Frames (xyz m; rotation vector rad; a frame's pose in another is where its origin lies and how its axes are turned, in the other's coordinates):
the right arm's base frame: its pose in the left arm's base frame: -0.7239 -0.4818 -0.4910 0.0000 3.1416 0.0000
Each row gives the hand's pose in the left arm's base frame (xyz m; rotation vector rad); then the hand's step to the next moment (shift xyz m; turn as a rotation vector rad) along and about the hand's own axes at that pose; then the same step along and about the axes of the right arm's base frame.
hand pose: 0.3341 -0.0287 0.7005 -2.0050 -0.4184 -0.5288
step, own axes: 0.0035 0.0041 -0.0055 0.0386 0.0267 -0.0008
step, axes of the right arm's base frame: -0.0040 -0.0065 -0.0012 -0.0458 -0.0102 -0.0011
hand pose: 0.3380 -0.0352 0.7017 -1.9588 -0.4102 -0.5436
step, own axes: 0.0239 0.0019 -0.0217 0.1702 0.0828 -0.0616
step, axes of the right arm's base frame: -0.0168 -0.0193 -0.0197 -0.1730 -0.0828 -0.0532
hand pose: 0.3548 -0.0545 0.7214 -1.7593 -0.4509 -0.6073
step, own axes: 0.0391 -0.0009 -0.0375 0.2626 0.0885 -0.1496
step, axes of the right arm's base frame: -0.0241 -0.0363 -0.0322 -0.2347 -0.1700 -0.1232
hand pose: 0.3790 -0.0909 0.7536 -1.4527 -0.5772 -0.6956
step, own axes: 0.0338 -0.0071 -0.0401 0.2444 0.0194 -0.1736
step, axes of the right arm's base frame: -0.0155 -0.0425 -0.0275 -0.1705 -0.1919 -0.1561
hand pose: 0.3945 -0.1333 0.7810 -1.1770 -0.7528 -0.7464
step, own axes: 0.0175 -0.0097 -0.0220 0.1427 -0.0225 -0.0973
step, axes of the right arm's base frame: -0.0042 -0.0254 -0.0149 -0.0710 -0.1154 -0.1094
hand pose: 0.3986 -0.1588 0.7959 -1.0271 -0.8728 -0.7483
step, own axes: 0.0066 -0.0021 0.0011 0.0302 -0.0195 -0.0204
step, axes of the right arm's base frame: -0.0010 -0.0005 -0.0069 -0.0024 -0.0293 -0.0291
